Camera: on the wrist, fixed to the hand. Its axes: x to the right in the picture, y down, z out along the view.
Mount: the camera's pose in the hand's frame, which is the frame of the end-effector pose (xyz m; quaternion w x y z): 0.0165 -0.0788 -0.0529 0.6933 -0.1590 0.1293 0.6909
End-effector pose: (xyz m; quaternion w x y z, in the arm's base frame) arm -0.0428 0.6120 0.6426 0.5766 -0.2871 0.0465 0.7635
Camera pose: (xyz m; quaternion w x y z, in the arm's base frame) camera 0.0462 0.6309 0.6110 0.1794 0.3573 -0.1838 -0.8980
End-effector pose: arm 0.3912 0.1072 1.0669 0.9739 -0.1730 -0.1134 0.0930
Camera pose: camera 0.4316 0.0214 1.0499 0.5981 -0.3652 0.1520 0.6970
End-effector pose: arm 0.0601 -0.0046 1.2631 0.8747 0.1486 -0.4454 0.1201
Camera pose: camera 0.1359 -0.0570 1.2349 0.6047 -0.3593 -0.3175 0.6360
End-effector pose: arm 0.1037 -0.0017 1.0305 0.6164 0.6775 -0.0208 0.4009
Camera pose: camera 0.1287 0.0699 0.9711 0.2608 0.3055 -0.4665 0.7881
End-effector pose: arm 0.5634 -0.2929 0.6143 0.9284 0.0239 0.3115 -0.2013
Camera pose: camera 0.5146 -0.3622 0.5684 0.7462 0.1102 0.3515 0.5545
